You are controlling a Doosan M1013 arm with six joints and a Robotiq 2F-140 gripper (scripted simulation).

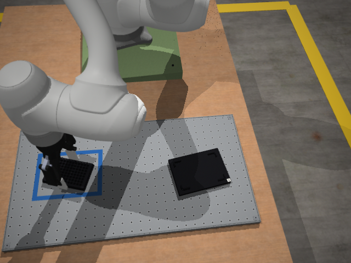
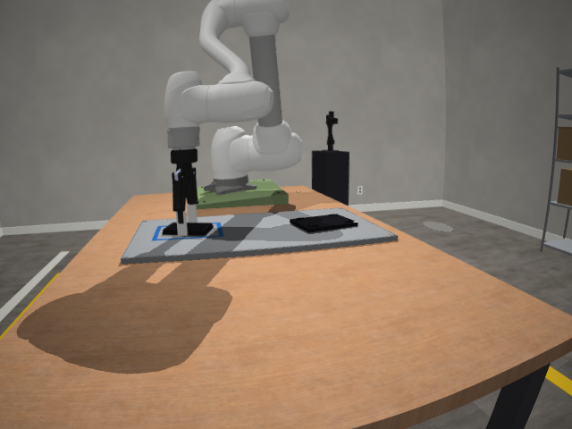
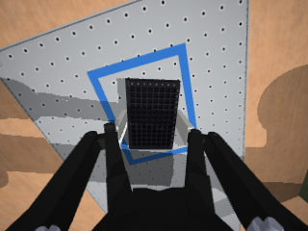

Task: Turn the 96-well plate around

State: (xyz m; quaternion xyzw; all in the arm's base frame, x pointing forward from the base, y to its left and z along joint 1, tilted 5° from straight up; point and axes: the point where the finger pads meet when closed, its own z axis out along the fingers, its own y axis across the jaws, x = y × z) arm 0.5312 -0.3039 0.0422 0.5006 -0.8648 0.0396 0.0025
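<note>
My gripper is now 370 mm to the right of the black plate nest N1, 110 mm short of it and 20 mm above it. From my hand the other things lie so: white A1 mark (450 mm to the left, 170 mm ahead, 20 mm below); black 96-well plate (20 mm below).
</note>
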